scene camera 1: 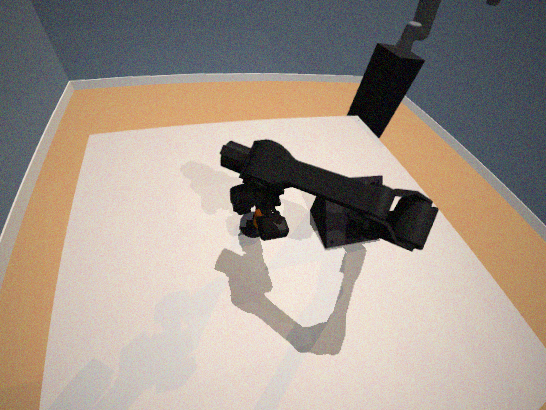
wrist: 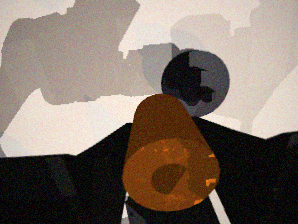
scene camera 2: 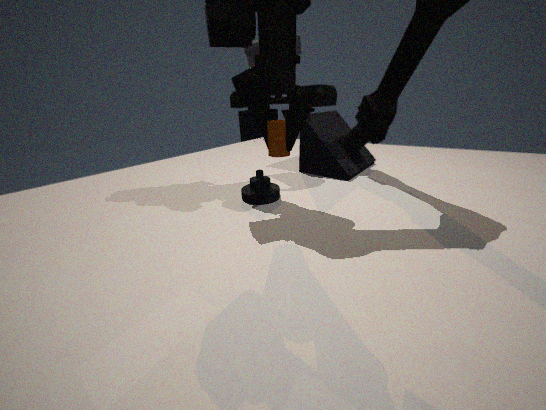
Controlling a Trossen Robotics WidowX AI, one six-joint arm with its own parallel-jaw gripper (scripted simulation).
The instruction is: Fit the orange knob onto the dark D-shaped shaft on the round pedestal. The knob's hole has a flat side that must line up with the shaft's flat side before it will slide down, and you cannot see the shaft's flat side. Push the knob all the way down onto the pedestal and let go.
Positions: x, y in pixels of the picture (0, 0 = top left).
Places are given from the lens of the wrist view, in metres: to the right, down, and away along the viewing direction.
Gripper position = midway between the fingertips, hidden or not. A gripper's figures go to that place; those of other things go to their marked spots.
my gripper [wrist: 161, 125]: 0.01, 0.01, 0.11
orange knob [wrist: 168, 165]: 0.01, 0.03, 0.08
round dark pedestal [wrist: 200, 80]: 0.06, -0.03, 0.16
The marked spots on the round dark pedestal and the orange knob are 0.11 m apart.
